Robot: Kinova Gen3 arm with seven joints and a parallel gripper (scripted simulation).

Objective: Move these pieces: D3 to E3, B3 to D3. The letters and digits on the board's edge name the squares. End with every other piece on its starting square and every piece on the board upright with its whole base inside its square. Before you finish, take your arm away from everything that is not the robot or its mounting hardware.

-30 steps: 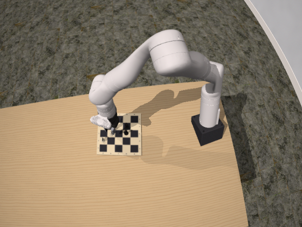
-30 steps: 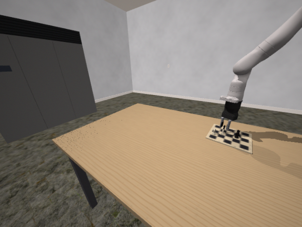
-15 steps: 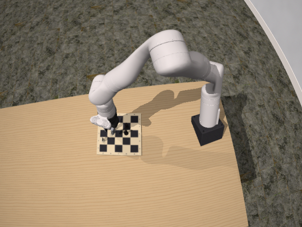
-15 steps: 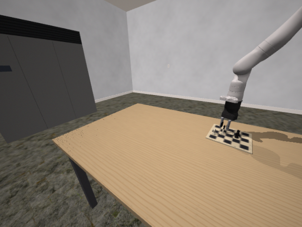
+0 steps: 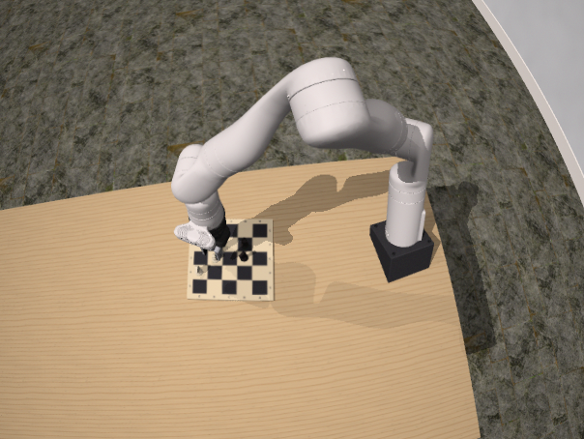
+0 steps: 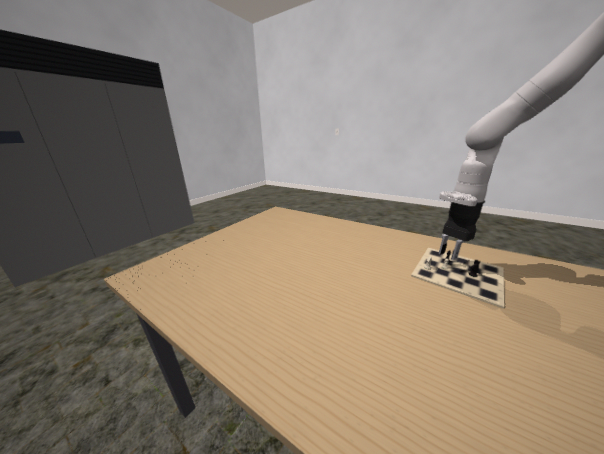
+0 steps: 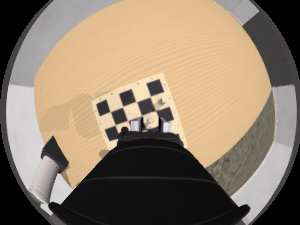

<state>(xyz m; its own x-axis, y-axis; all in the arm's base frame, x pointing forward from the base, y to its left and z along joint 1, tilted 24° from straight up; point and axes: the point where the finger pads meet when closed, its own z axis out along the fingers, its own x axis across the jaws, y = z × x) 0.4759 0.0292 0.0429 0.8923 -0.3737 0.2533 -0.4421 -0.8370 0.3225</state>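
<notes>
The chessboard is 6 cm below my hand and 4 cm behind it. Also, from my hand: light piece (4 cm below, 4 cm ahead, 3 cm to the left).
</notes>
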